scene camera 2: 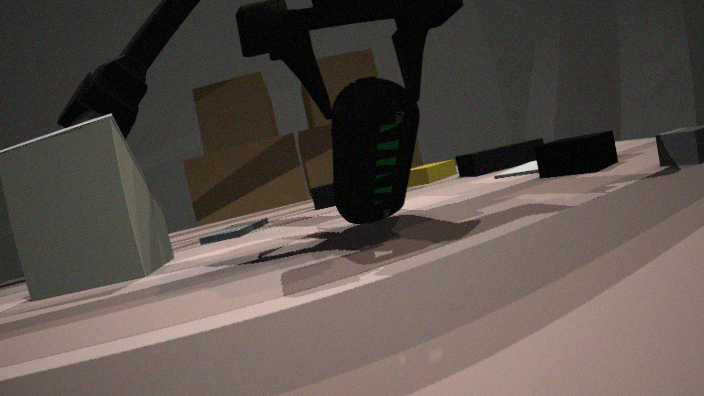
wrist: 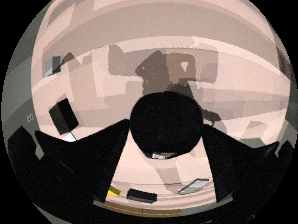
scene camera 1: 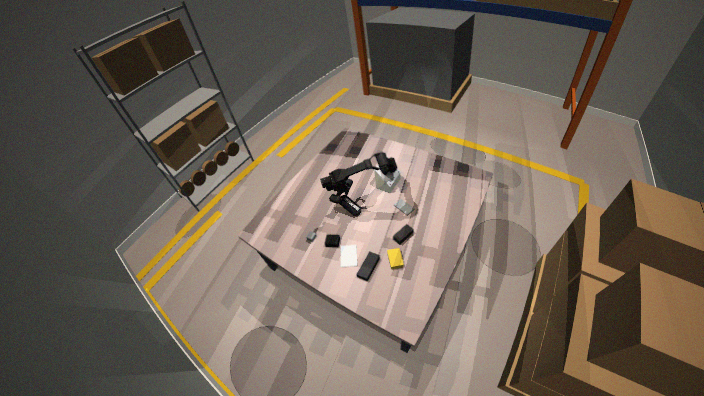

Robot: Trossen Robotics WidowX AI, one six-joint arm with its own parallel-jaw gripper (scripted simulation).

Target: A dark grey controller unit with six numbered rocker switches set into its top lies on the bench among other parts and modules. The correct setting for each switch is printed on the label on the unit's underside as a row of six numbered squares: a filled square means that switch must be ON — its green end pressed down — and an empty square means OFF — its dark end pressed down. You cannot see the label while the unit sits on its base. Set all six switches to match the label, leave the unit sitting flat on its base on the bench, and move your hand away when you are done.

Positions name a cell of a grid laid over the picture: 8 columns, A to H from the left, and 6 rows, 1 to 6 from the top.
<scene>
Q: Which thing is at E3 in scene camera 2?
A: A yellow block.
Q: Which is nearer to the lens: the long black block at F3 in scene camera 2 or the flat grey plate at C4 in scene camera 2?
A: The flat grey plate.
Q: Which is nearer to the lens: the long black block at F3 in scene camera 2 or the small black block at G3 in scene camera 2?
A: The small black block.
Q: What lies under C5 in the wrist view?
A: My gripper.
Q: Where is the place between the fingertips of my gripper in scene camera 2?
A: E2
</scene>
